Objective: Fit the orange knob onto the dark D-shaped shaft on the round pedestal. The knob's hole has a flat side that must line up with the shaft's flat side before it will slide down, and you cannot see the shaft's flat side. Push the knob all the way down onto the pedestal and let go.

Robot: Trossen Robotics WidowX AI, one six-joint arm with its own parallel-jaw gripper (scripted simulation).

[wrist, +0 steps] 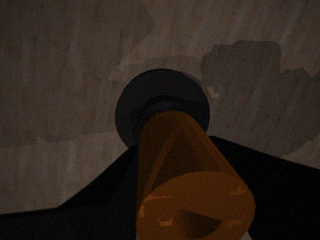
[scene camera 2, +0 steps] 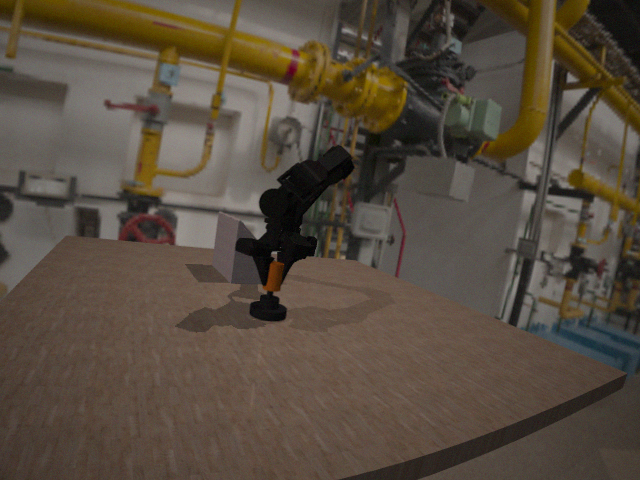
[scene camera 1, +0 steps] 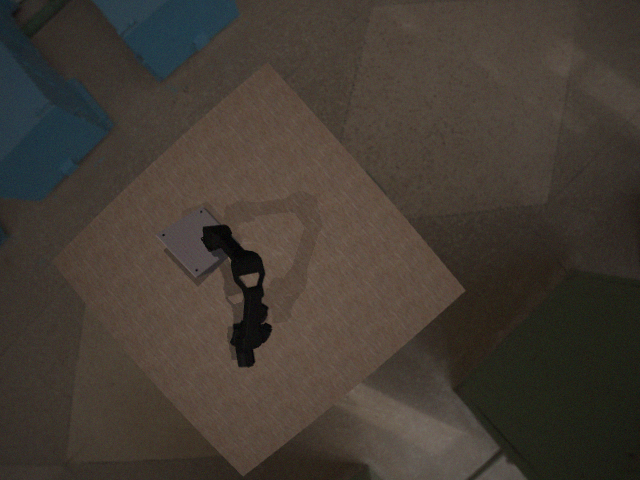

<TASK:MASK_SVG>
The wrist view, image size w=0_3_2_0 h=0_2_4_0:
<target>gripper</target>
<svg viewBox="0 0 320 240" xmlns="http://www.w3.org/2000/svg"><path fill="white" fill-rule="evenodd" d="M139 145L132 145L98 177L89 183L87 187L81 189L60 206L51 209L1 214L0 240L136 240ZM208 136L253 194L256 205L255 215L250 229L247 230L252 240L320 240L320 169L290 160L286 161L216 136Z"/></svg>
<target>orange knob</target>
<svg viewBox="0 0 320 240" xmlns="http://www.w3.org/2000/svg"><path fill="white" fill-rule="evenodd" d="M156 114L144 125L140 134L136 203L138 237L140 240L240 240L246 231L250 229L254 220L256 205L252 192L195 119L186 113L174 110Z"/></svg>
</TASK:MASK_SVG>
